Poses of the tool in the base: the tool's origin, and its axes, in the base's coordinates. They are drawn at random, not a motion.
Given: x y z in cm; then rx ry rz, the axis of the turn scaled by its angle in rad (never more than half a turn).
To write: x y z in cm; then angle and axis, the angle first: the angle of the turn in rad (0 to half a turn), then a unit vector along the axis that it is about. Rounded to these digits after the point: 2 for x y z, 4 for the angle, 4 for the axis.
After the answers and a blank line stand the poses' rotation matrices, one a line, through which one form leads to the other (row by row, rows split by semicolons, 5 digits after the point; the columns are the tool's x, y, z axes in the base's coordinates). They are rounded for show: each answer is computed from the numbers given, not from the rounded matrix.
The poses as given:
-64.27 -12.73 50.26 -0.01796 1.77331 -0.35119
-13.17 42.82 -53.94 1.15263 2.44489 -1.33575
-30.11 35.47 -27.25 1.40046 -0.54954 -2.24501
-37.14 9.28 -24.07 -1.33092 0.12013 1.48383
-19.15 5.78 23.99 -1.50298 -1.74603 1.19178
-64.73 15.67 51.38 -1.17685 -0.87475 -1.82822
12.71 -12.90 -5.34 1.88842 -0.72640 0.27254
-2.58 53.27 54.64 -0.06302 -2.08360 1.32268
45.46 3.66 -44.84 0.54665 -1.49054 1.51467
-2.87 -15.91 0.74 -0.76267 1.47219 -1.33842
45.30 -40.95 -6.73 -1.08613 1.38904 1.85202
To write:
-64.27 -12.73 50.26 1.8078 -0.0099 0.9809 -0.1943
-13.17 42.82 -53.94 3.0150 0.3823 0.8109 -0.4430
-30.11 35.47 -27.25 2.7025 0.5182 -0.2033 -0.8307
-37.14 9.28 -24.07 1.9969 -0.6665 0.0602 0.7431
-19.15 5.78 23.99 2.5938 -0.5794 -0.6731 0.4595
-64.73 15.67 51.38 2.3436 -0.5022 -0.3732 -0.7801
12.71 -12.90 -5.34 2.0416 0.9250 -0.3558 0.1335
-2.58 53.27 54.64 2.4688 -0.0255 -0.8440 0.5358
45.46 3.66 -44.84 2.1943 0.2491 -0.6793 0.6903
-2.87 -15.91 0.74 2.1308 -0.3579 0.6909 -0.6281
45.30 -40.95 -6.73 2.5572 -0.4247 0.5432 0.7242

-0.23471 0.17679 0.95585; -0.20086 0.95328 -0.22564; -0.95109 -0.24495 -0.18823
-0.70087 0.67347 -0.23501; 0.56160 0.31788 -0.76391; -0.43976 -0.66738 -0.60101
-0.39351 0.15242 -0.90660; -0.55394 -0.82635 0.10151; -0.73369 0.54214 0.40961
0.21451 -0.73330 -0.64517; 0.61997 -0.40819 0.67009; -0.75473 -0.54373 0.36706
-0.23130 0.48375 -0.84409; 0.96232 -0.01373 -0.27156; -0.14295 -0.87510 -0.46235
-0.26996 0.87678 0.39798; -0.24022 -0.46158 0.85395; 0.93243 0.13493 0.33522
0.79008 -0.59736 -0.13761; -0.35942 -0.26957 -0.89339; 0.49658 0.75531 -0.42768
-0.78091 -0.29549 -0.55034; 0.37228 0.48731 -0.78990; 0.50159 -0.82171 -0.27054
-0.48555 -0.82845 -0.27912; 0.29238 0.14700 -0.94494; 0.82387 -0.54042 0.17085
-0.33504 0.15352 0.92961; -0.91083 0.19971 -0.36125; -0.24112 -0.96775 0.07292
-0.50316 -0.82273 -0.26448; -0.02356 -0.29288 0.95586; -0.86387 0.48718 0.12798

